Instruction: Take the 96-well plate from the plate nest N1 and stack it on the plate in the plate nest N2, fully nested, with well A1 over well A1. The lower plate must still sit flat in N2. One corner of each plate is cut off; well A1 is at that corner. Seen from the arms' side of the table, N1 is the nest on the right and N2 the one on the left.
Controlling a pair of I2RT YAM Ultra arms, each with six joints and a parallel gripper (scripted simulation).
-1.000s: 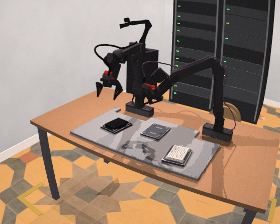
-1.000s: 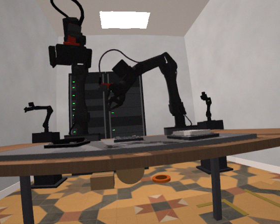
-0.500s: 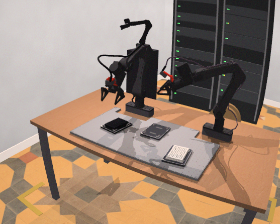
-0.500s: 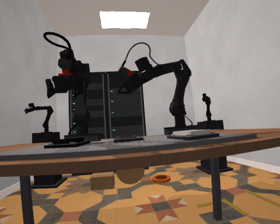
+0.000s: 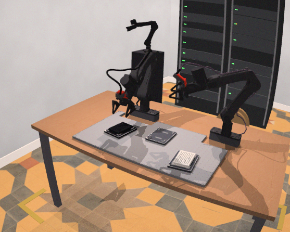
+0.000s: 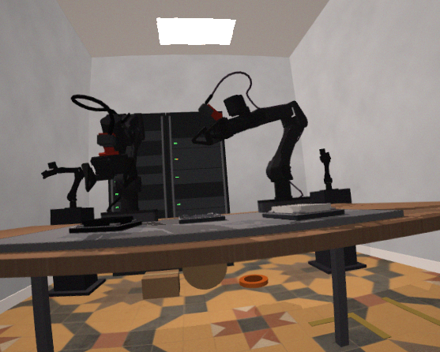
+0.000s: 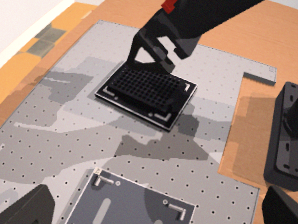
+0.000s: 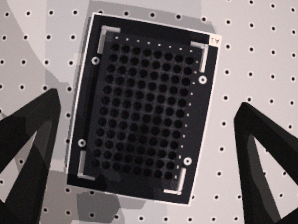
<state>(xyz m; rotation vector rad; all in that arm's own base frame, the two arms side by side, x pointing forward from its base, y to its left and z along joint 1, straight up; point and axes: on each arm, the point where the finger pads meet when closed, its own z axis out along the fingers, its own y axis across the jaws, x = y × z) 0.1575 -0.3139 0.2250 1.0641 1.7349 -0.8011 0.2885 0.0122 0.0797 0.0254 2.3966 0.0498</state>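
My right hand is 90 mm above the black 96-well plate. Also, from my right hand: white 96-well plate (470 mm to the left, 90 mm below, 80 mm ahead).
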